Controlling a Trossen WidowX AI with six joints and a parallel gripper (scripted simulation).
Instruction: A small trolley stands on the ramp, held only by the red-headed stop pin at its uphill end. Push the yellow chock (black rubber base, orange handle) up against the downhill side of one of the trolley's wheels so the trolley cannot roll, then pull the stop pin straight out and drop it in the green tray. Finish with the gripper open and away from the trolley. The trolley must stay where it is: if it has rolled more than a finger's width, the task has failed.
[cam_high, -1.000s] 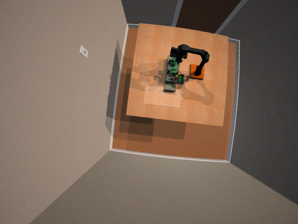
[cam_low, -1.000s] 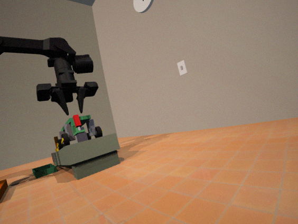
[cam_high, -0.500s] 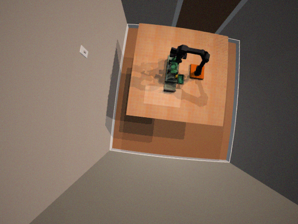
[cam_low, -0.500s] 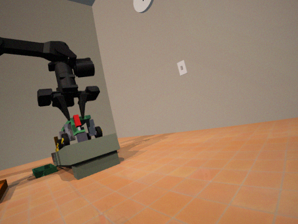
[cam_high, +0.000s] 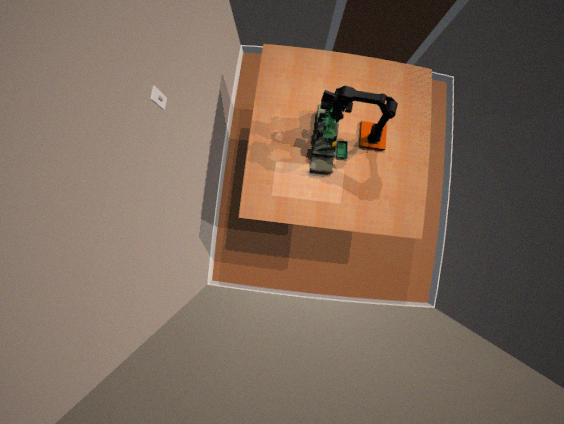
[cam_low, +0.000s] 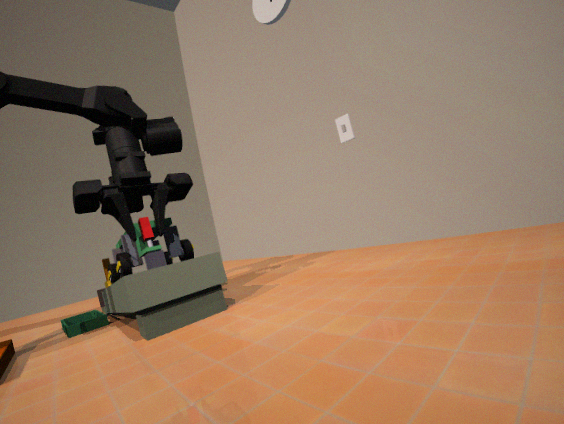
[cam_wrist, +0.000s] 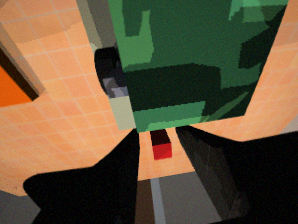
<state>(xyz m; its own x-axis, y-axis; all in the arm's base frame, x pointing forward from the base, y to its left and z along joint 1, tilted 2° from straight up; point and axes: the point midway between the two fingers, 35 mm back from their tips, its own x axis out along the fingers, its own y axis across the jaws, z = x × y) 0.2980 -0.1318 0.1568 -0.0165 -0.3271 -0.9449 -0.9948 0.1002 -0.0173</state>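
Now: the red-headed stop pin 10 mm below my gripper tip. From my gripper tip the other things lie so: grey ramp: 120 mm to the left, 90 mm below, 30 mm ahead; then yellow chock: 220 mm to the left, 60 mm below, 20 mm behind; then trolley: 110 mm to the left, 30 mm below, 30 mm ahead.
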